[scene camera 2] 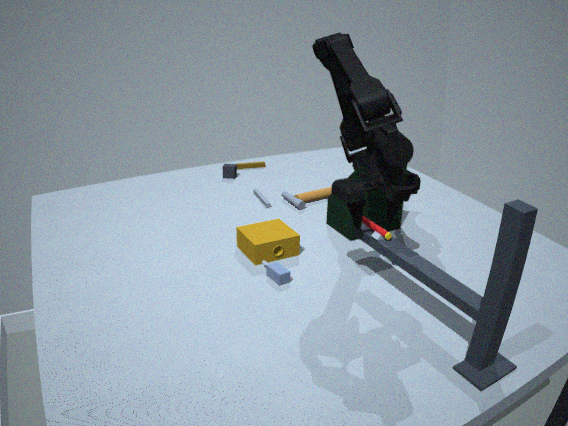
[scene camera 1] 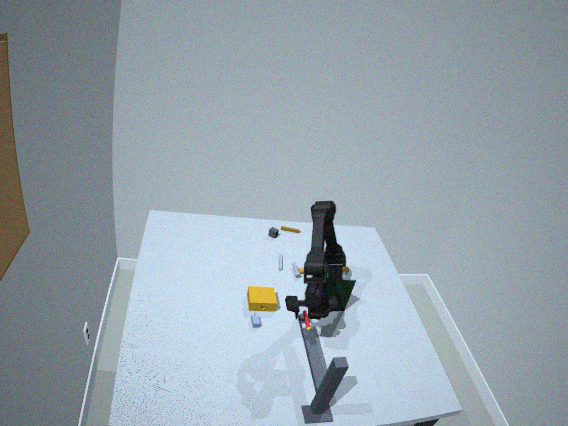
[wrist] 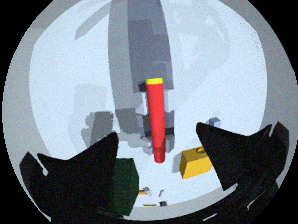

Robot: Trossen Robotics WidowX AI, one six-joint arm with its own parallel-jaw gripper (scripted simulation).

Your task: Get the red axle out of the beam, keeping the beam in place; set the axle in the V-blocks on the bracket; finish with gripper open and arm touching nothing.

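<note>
There's a yellow beam [scene camera 2: 273,240] here, which you'd find in the wrist view too [wrist: 193,162], and there's a red axle [wrist: 154,86]. My gripper [scene camera 2: 374,224] is open and holds nothing, and the wrist view shows the gripper as well [wrist: 158,132].
</note>
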